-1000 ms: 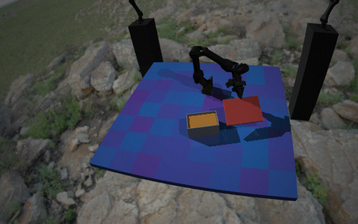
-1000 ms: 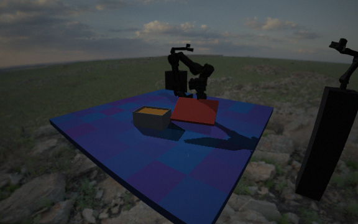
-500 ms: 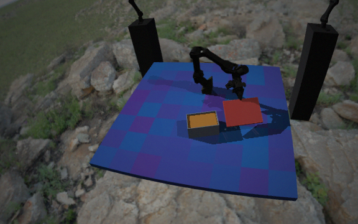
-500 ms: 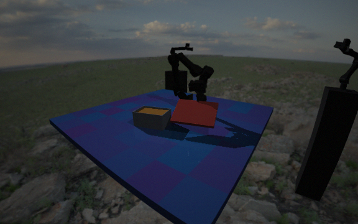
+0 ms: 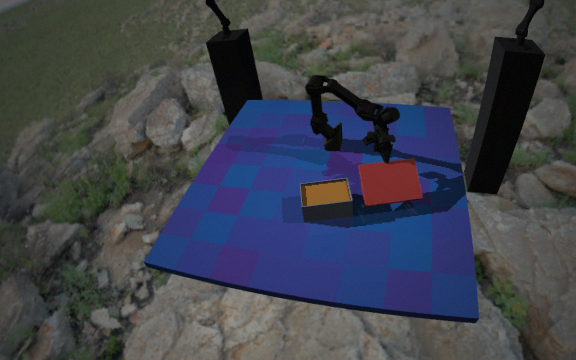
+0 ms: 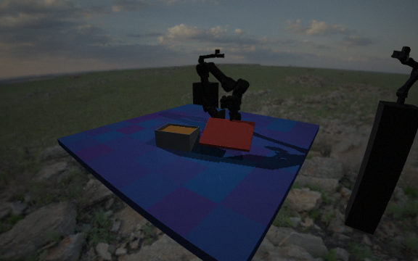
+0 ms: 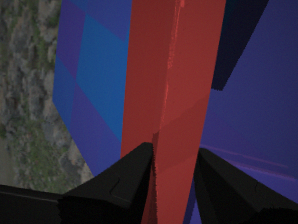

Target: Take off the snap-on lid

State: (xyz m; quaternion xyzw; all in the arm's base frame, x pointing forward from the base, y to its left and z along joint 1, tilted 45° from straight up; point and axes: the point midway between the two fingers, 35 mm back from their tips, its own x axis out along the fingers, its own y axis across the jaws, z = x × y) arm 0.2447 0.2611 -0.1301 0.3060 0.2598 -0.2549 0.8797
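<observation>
Right now my gripper tip is 70 mm short of the red lid, 40 mm above it and 20 mm to the right of it. The rest, counted from my gripper tip: storage box (240 mm to the right, 150 mm ahead, 90 mm below).
</observation>
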